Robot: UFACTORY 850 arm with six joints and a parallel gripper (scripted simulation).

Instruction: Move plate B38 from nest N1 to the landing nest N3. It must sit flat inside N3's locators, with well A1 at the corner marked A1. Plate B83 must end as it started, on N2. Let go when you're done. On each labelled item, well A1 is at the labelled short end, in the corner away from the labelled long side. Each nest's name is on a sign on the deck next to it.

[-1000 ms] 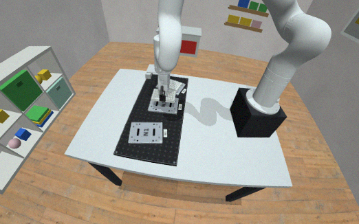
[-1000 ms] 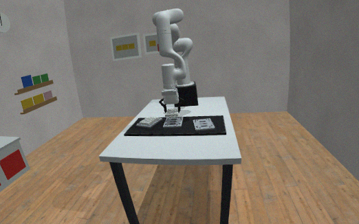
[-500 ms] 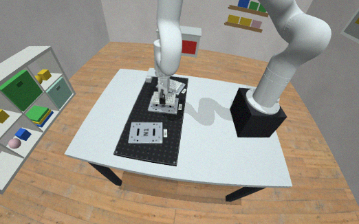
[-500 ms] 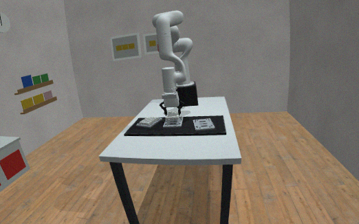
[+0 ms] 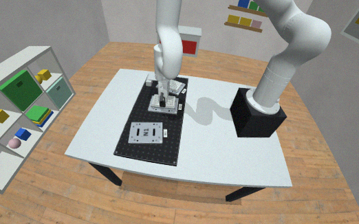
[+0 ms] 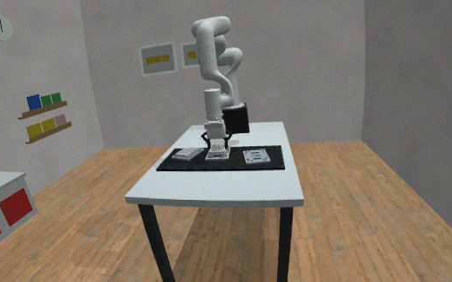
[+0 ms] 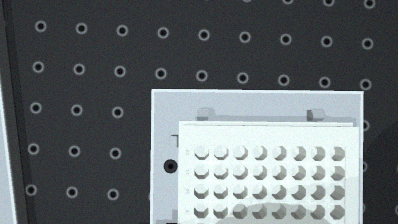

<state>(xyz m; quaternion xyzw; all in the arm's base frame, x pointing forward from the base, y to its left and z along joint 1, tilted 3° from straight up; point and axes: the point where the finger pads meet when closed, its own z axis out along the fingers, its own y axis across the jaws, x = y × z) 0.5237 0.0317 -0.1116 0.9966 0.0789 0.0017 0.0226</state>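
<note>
My gripper is now 4 cm above the grey nest base. The rest, counted from my hand: nest N1 (21 cm to the left, 4 cm below, 3 cm ahead); plate B83 (18 cm to the right, 3 cm below, 1 cm ahead).
</note>
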